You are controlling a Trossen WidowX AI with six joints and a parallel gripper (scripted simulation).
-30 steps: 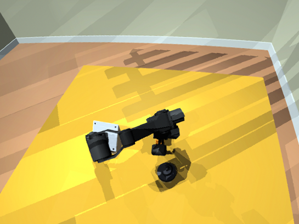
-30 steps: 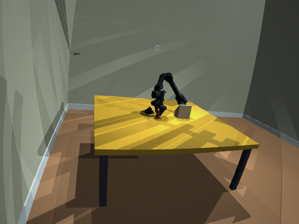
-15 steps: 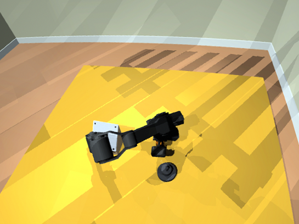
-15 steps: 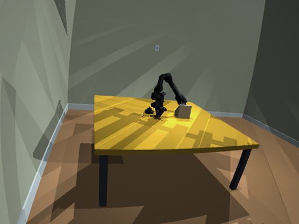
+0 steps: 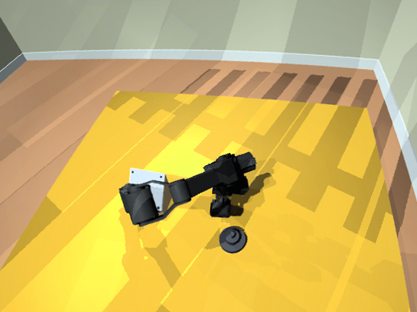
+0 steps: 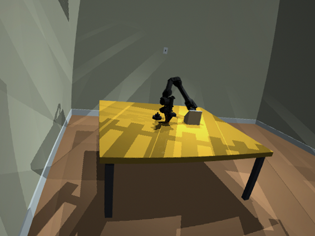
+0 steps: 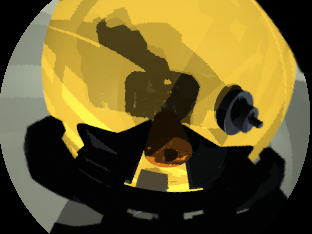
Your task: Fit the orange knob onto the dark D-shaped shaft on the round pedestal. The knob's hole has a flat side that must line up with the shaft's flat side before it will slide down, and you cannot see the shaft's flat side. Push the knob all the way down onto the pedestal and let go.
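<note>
Right now the round dark pedestal is 5 cm ahead of my gripper tip, 13 cm to the right of it and 1 cm above it. The rest, counted from my gripper tip: orange knob 2 cm above.
</note>
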